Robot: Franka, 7 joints.
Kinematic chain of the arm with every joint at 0, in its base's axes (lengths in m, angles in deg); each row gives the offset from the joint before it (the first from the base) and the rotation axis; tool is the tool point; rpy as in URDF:
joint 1: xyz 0 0 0.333 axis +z
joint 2: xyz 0 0 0 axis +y
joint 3: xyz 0 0 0.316 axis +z
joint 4: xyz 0.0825 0 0 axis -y
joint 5: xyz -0.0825 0 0.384 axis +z
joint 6: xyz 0 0 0 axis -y
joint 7: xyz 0.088 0 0 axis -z
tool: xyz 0 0 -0.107 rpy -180 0 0
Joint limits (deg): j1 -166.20..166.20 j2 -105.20..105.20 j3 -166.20..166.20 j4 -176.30..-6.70 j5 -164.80..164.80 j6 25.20..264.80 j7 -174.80..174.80
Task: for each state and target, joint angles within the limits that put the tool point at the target. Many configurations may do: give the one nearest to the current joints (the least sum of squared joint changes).
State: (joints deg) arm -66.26 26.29 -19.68 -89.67 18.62 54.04 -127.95
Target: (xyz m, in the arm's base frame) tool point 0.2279 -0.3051 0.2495
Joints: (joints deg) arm -53.18 25.60 -6.64 -120.15 18.41 44.17 -127.95
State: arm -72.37 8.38 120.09 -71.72 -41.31 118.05 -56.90
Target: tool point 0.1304 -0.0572 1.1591
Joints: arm -84.49 31.37 163.34 -43.30 -40.24 132.36 -56.90
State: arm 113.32 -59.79 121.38 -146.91 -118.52 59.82 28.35
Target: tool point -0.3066 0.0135 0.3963
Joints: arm 103.75 -64.17 97.35 -169.08 -107.82 55.80 28.35
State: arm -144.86 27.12 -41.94 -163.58 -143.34 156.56 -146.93
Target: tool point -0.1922 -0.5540 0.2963
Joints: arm -106.28 16.35 -4.39 -117.89 -140.68 150.16 -146.93
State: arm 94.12 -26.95 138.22 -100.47 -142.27 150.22 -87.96
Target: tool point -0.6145 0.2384 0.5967
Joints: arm 41.33 -23.97 106.24 -93.67 -142.28 140.79 -87.96
